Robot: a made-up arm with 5 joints.
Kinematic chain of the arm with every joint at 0, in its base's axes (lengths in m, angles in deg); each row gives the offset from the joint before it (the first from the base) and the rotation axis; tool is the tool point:
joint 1: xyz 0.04 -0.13 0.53 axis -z
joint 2: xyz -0.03 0 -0.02 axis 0.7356 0.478 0.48
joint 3: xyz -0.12 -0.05 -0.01 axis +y
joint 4: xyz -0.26 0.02 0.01 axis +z
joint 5: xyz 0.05 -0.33 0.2 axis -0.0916 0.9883 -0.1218
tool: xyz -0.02 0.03 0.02
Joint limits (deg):
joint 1: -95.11..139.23
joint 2: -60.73..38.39
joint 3: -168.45..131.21
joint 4: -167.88..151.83
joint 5: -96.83..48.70
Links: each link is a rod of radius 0.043 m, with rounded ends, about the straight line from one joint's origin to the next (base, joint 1, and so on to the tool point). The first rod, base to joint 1, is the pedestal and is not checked.
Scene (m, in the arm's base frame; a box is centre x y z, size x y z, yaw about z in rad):
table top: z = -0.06
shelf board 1: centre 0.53 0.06 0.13 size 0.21 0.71 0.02 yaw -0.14
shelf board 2: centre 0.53 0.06 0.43 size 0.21 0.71 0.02 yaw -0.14
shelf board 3: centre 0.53 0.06 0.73 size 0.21 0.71 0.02 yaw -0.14
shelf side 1: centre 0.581 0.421 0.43 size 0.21 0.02 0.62 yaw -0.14
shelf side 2: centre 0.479 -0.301 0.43 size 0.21 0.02 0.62 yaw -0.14
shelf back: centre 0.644 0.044 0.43 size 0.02 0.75 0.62 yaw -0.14
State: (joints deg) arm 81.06 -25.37 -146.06 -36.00 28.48
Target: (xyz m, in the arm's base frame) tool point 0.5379 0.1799 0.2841
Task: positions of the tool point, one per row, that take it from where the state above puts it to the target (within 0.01 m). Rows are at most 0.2 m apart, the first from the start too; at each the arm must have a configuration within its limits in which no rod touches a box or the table.
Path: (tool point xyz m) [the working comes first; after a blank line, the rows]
Joints at the target: 122.49 38.39 -96.18 -149.30 17.46
Straight joint move there: touches shelf board 1, the table top.

1: -0.3186 -0.3582 0.1563
2: -0.2116 -0.4156 0.0906
3: -0.0882 -0.4056 0.0370
4: 0.0199 -0.3326 0.0091
5: 0.0862 -0.2162 0.0153
6: 0.1930 -0.0603 0.0438
7: 0.2626 0.0931 0.1371
8: 0.2872 0.2152 0.2841
9: 0.3542 0.2126 0.2528
10: 0.4369 0.2070 0.2512
11: 0.5379 0.1799 0.2841

